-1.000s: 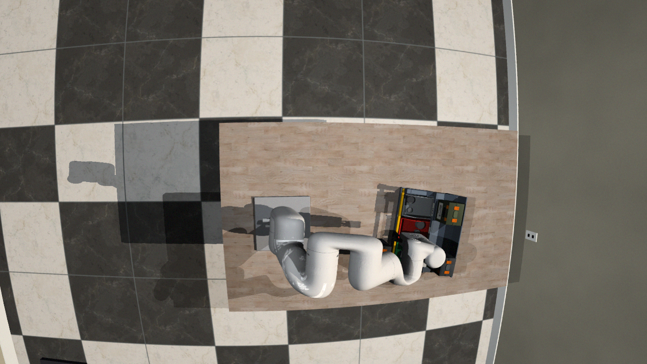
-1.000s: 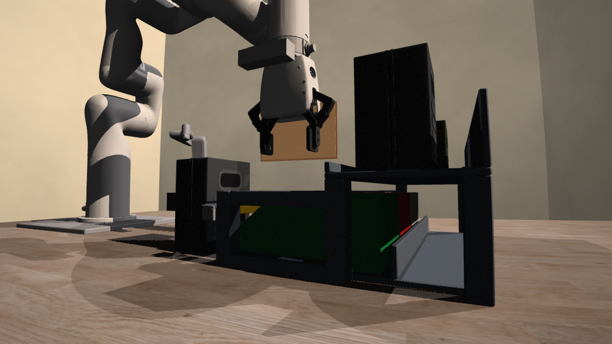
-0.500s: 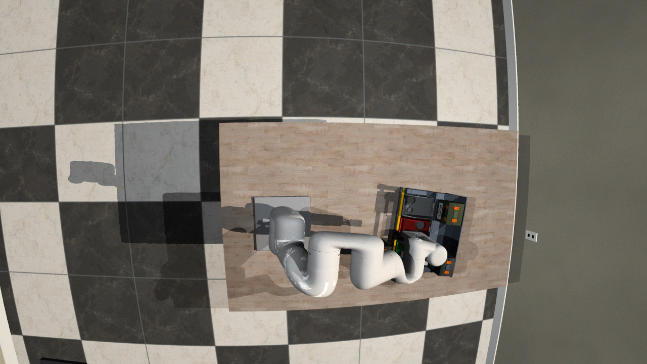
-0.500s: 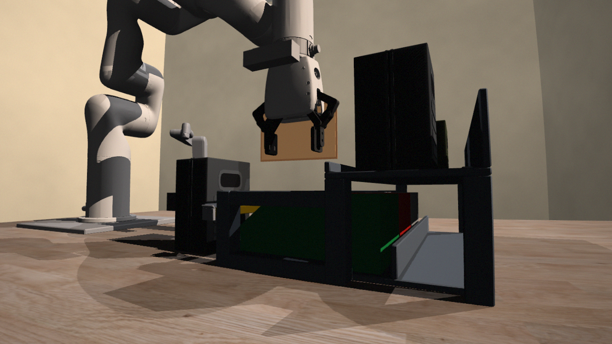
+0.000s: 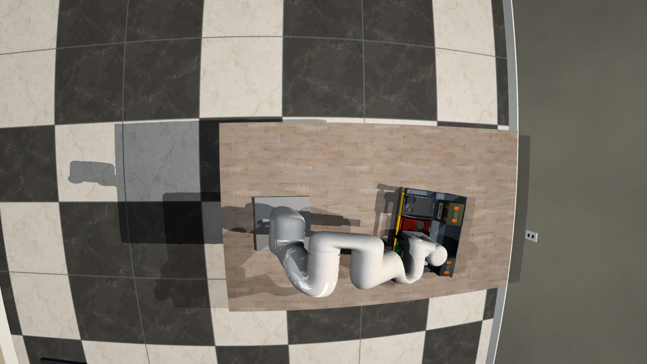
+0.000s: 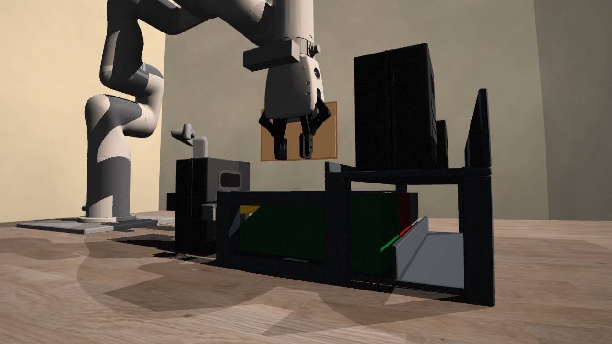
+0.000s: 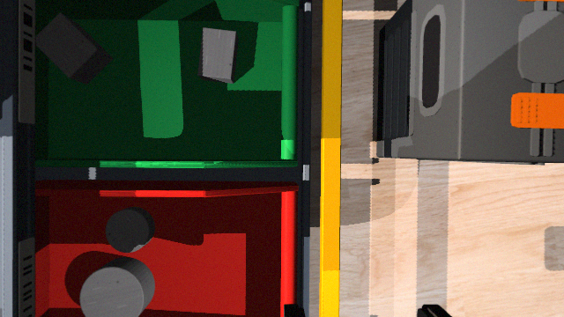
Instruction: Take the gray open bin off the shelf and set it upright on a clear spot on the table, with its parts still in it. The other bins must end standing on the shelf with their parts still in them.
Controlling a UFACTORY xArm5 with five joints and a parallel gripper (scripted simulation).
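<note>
Now: hand 100 mm above the yellow bar. From my hand the other things lie so: red bin 120 mm below, 100 mm ahead, 10 mm to the right; then dark box 100 mm to the right, 90 mm below, 80 mm behind; then dark shelf 130 mm ahead, 90 mm below, 10 mm to the right.
</note>
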